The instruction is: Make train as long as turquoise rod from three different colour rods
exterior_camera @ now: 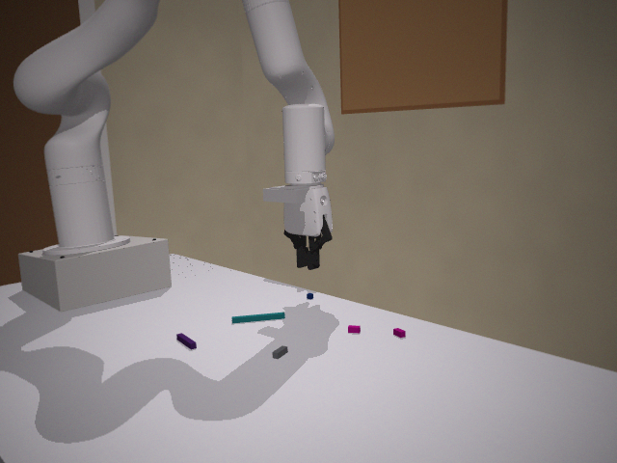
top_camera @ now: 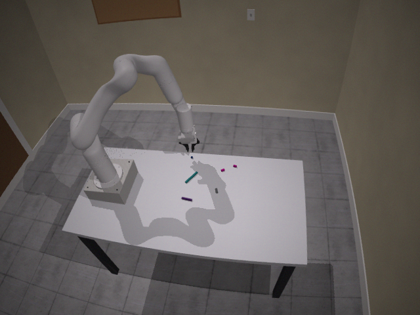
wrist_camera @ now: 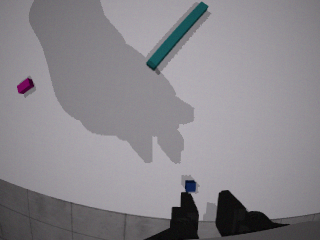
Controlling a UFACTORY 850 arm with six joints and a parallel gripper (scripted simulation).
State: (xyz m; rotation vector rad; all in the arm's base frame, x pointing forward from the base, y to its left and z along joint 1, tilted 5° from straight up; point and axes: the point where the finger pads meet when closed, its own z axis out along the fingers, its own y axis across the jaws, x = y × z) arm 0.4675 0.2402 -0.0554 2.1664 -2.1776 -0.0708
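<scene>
Now: the blue rod 80 mm below my hand. From my hand the other things lie so: purple rod: 320 mm to the right, 80 mm below; turquoise rod: 160 mm to the right, 80 mm below, 10 mm ahead; grey rod: 260 mm to the right, 170 mm ahead, 80 mm below.
</scene>
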